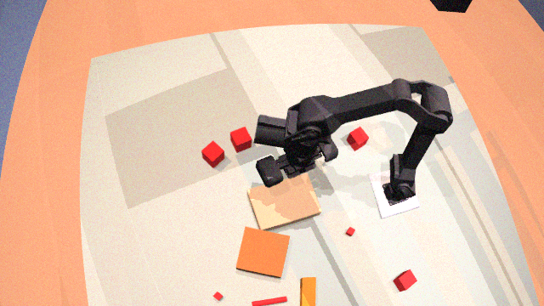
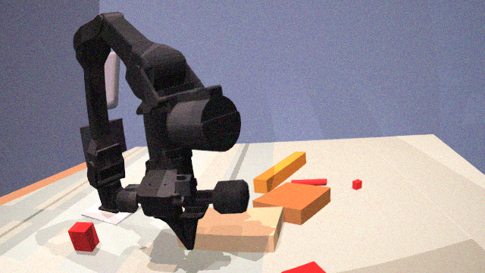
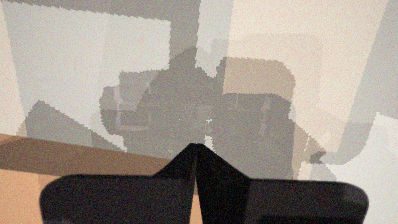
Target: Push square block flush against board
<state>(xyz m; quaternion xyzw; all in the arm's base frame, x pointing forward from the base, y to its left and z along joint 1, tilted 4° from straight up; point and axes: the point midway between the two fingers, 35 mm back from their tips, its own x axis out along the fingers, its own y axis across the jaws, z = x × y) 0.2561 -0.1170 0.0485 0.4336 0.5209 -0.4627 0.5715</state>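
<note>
Right now my gripper tip is 180 mm to the right of the square block, 120 mm short of it and 10 mm below it. Round my gripper tip: red rod 300 mm to the left, 140 mm ahead; then orange-yellow bar 370 mm to the left, 70 mm ahead, 10 mm above.
</note>
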